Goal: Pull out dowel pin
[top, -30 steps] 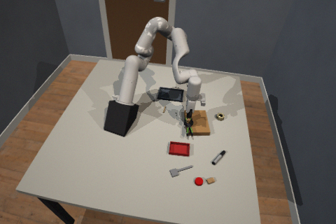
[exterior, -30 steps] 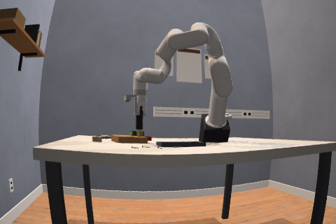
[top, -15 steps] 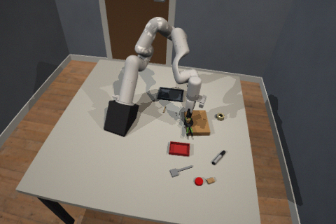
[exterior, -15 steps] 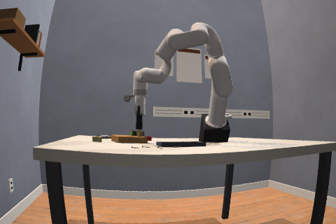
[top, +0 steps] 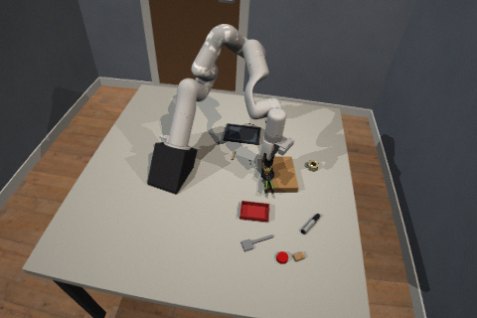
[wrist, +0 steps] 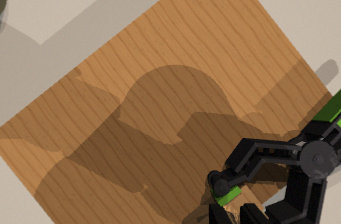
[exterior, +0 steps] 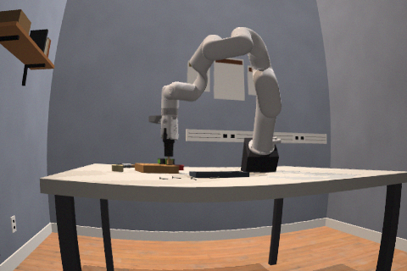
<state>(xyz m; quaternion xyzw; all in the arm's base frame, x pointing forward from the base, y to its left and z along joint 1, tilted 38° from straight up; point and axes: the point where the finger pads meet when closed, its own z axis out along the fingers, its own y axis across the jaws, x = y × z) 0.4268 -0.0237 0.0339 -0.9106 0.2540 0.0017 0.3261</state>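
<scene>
My hand is 20 mm above the dowel pin. Also, from my hand: red tray: 230 mm to the right, 80 mm below, 40 mm behind; then small wooden block: 50 mm below; then loose dowel: 170 mm behind, 100 mm to the left, 80 mm below.
</scene>
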